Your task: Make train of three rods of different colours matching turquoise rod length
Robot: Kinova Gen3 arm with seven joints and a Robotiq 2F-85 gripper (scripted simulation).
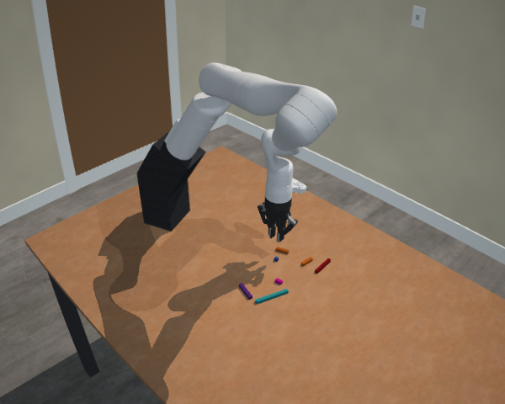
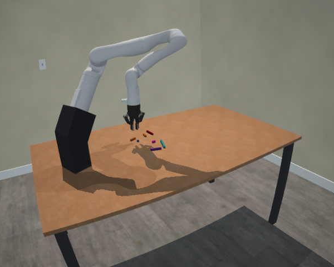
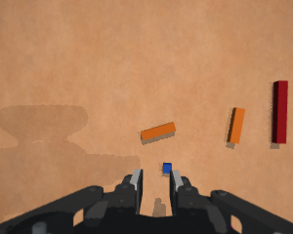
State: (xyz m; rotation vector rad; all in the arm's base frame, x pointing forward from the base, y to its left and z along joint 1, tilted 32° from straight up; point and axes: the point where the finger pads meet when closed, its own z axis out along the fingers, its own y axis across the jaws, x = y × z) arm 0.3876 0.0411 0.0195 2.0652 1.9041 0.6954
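Right now the magenta rod is 70 mm ahead of my hand, 80 mm to the right of it and 90 mm below it. Also, from my hand: turquoise rod 90 mm ahead, 140 mm to the right, 90 mm below; red rod 140 mm ahead, 50 mm to the left, 90 mm below; blue rod 10 mm ahead, 10 mm to the right, 90 mm below.
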